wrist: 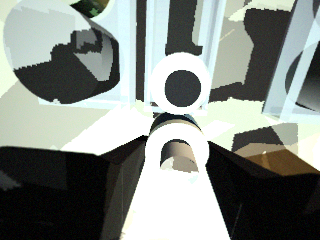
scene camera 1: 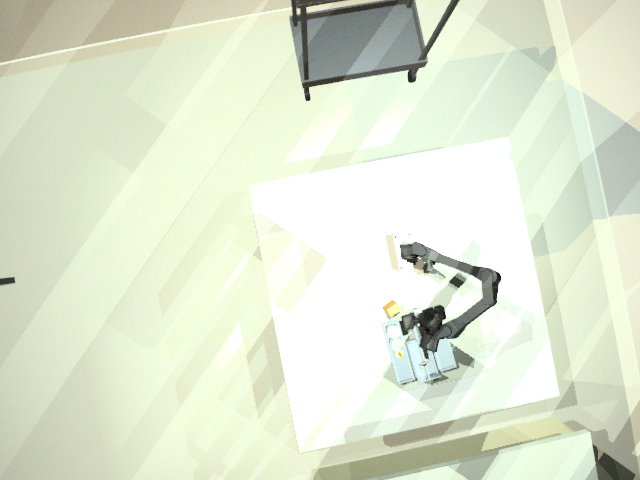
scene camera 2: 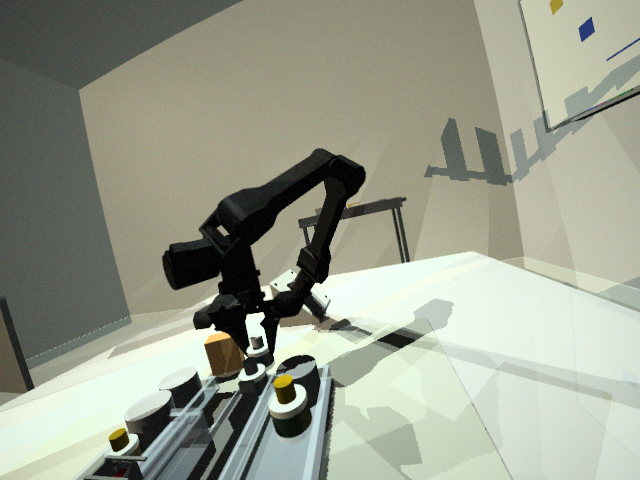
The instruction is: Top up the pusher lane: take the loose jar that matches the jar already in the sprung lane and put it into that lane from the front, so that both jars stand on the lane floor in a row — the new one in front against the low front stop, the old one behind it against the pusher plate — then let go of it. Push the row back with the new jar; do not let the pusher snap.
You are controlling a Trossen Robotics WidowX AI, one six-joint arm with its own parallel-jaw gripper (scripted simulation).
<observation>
In view: the gripper [scene camera 2: 260, 354], a jar [wrist: 180, 83] and a brown box [scene camera 2: 224, 355].
The gripper also shows in the wrist view [wrist: 175, 143].
</observation>
